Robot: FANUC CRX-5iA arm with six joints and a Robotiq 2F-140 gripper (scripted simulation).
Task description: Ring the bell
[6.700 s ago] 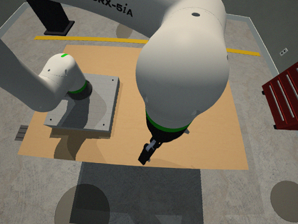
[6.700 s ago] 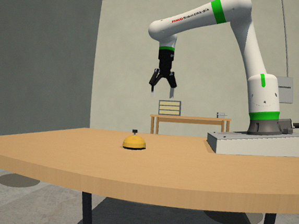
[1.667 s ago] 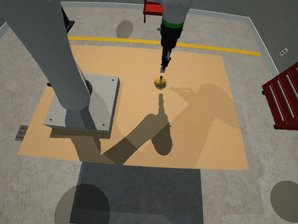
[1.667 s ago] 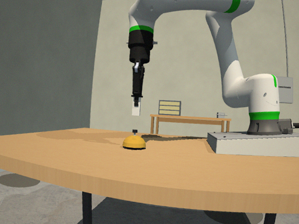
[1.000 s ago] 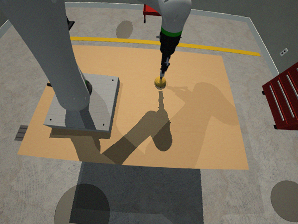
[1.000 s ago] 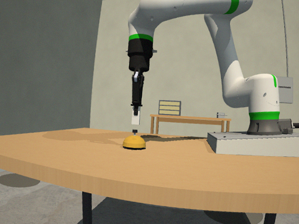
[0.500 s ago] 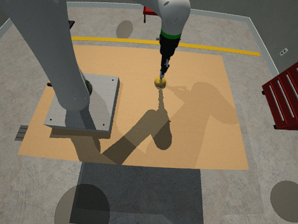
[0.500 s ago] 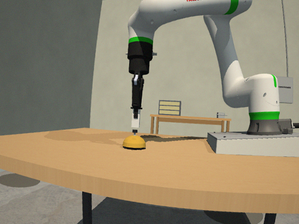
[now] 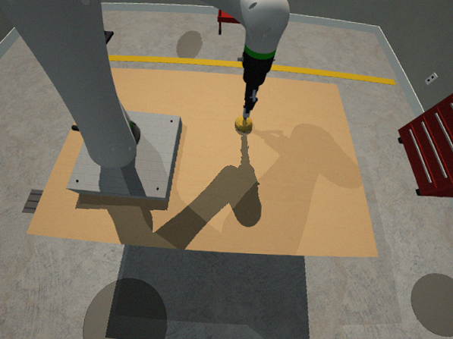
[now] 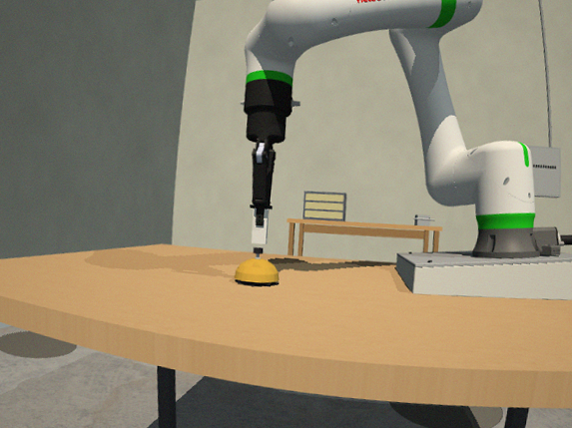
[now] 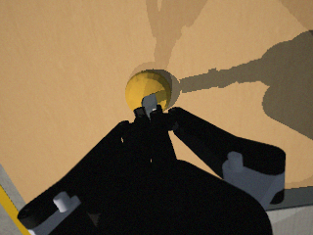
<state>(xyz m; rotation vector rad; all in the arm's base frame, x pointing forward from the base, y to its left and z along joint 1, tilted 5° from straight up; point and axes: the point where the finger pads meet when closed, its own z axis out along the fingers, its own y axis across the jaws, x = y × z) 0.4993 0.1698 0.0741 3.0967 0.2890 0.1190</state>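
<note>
The black bell button is 5 cm below my hand and 1 cm to the left of it. Round my hand: yellow dome bell 7 cm below, 1 cm to the left.
</note>
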